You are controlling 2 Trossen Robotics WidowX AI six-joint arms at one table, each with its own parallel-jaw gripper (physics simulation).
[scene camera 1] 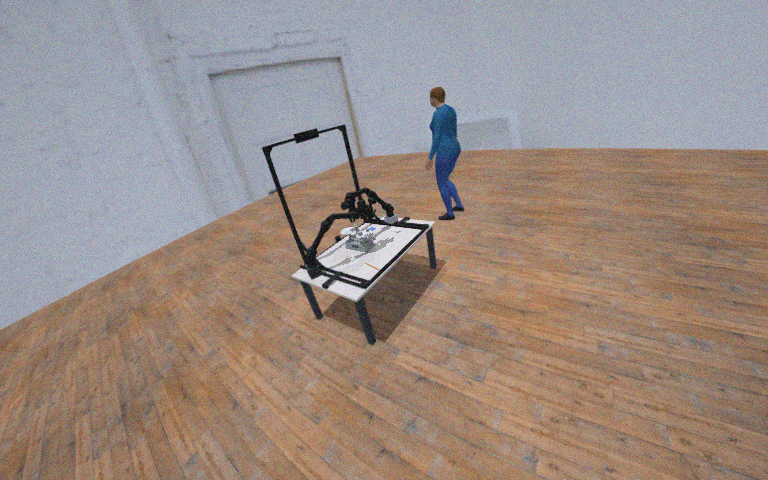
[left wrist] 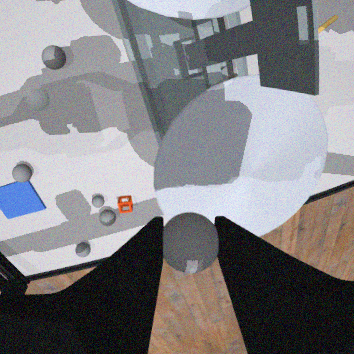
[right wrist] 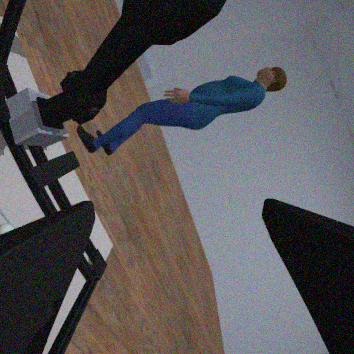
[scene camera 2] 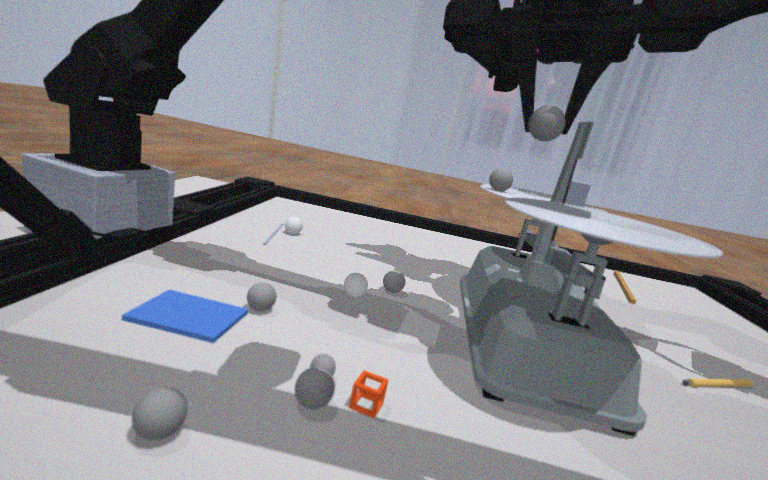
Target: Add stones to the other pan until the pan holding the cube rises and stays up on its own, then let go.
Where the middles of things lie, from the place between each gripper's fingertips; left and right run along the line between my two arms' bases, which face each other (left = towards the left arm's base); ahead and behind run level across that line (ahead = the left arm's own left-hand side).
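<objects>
Grey balance scale (scene camera 2: pixel 536 337): from my right hand, 180 mm to the right, 140 mm behind, 240 mm below. Blue flat pad (scene camera 2: pixel 176 312), same right hand: 130 mm to the left, 290 mm behind, 350 mm below. Orange wire cube (scene camera 2: pixel 377 396), right hand again: 50 mm to the right, 330 mm behind, 340 mm below.
Orange wire cube from my left hand: 8 cm to the left, 12 cm behind, 20 cm below. Blue flat pad, same left hand: 26 cm to the left, 7 cm behind, 21 cm below. Grey balance scale, left hand again: 5 cm to the right, 8 cm ahead, 10 cm below.
</objects>
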